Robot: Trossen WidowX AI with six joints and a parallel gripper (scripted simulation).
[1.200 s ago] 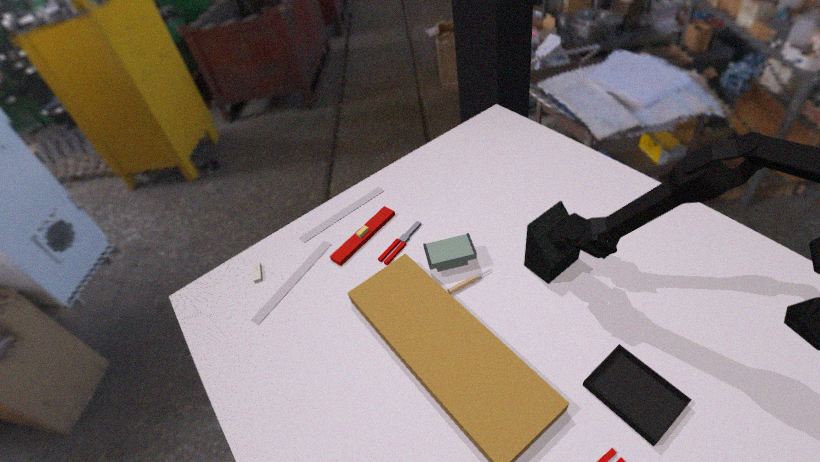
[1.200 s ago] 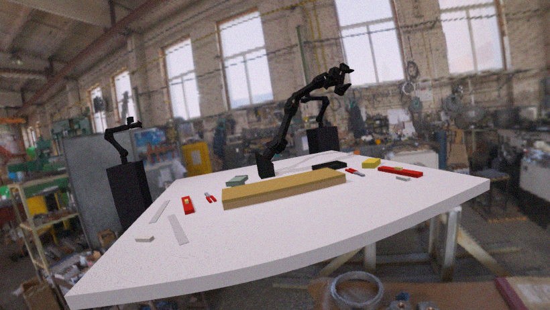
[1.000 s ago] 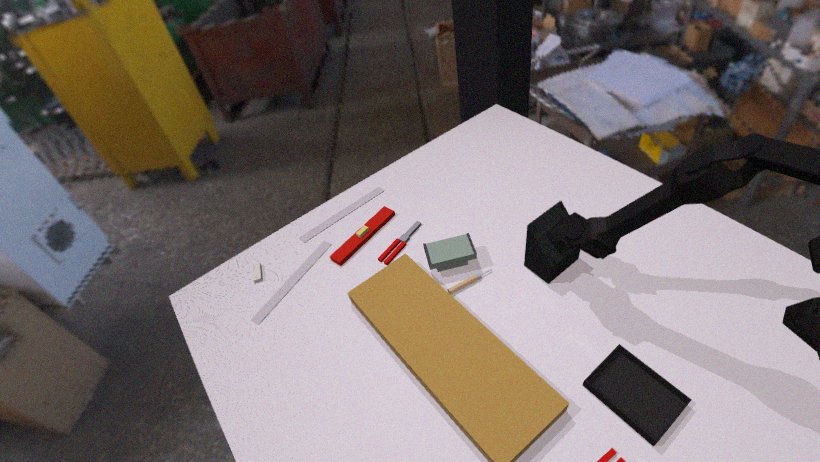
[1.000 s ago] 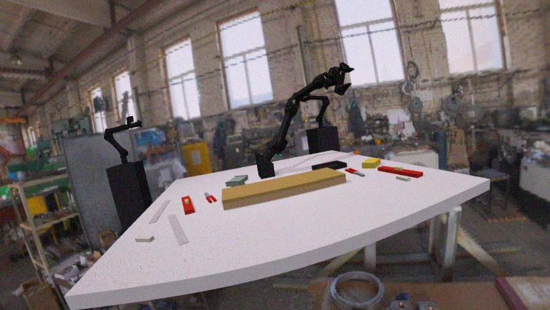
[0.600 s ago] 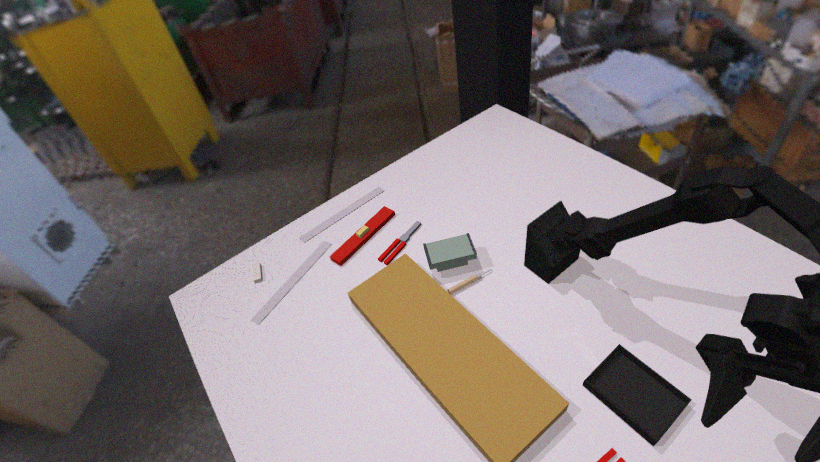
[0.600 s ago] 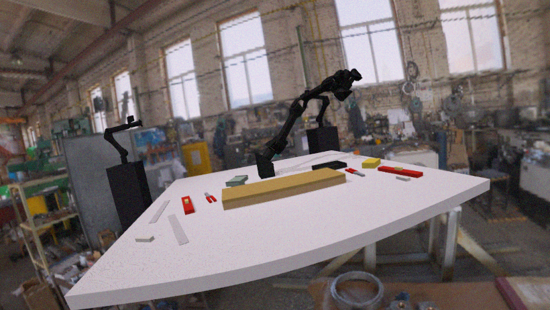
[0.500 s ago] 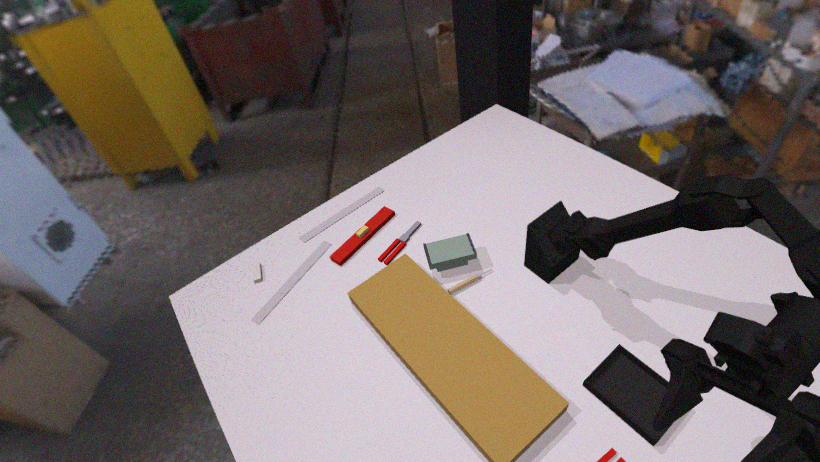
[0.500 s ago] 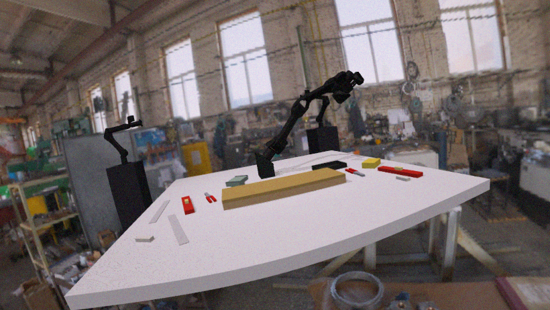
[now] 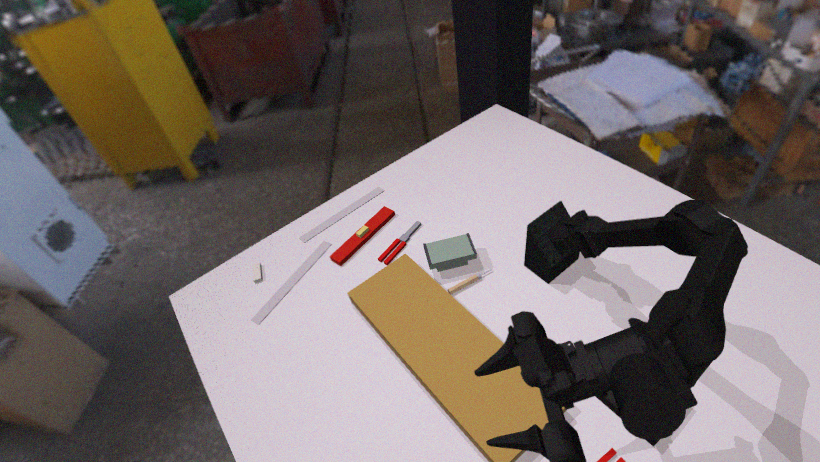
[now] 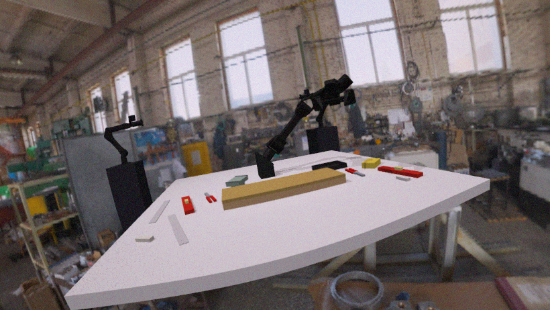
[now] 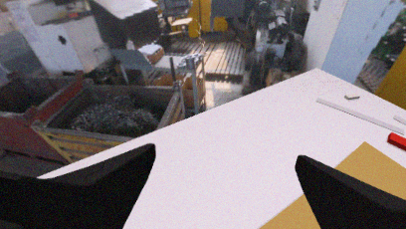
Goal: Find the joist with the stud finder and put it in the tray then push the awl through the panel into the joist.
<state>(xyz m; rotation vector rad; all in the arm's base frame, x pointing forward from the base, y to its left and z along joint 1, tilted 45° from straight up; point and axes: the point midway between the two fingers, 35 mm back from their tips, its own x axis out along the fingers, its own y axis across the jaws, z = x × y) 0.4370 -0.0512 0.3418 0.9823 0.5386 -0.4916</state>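
Now: gripper tip 320 mm past the stud finder, 380 mm to the left of it and 310 mm above it. Round my gripper tip: yellow block: 150 mm behind, 300 mm to the left, 310 mm below; black tray: 310 mm behind, 120 mm to the left, 310 mm below; awl: 310 mm behind, 310 mm to the right, 310 mm below.
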